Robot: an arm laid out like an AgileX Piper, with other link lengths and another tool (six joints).
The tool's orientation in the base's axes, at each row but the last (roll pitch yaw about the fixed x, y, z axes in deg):
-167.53, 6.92, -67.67
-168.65, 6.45, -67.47
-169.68, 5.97, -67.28
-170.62, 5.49, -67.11
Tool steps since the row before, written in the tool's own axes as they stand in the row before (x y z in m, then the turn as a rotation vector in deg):
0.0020, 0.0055, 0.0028, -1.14, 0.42, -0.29
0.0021, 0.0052, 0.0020, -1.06, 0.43, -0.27
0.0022, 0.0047, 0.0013, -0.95, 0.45, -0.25
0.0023, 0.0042, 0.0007, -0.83, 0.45, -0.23
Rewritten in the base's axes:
-0.0038, -0.0032, -0.0041, -0.86, 0.85, 0.33
-0.0037, -0.0034, -0.0032, -0.83, 0.77, 0.30
-0.0033, -0.0035, -0.0023, -0.81, 0.67, 0.26
-0.0029, -0.0036, -0.0016, -0.76, 0.56, 0.23

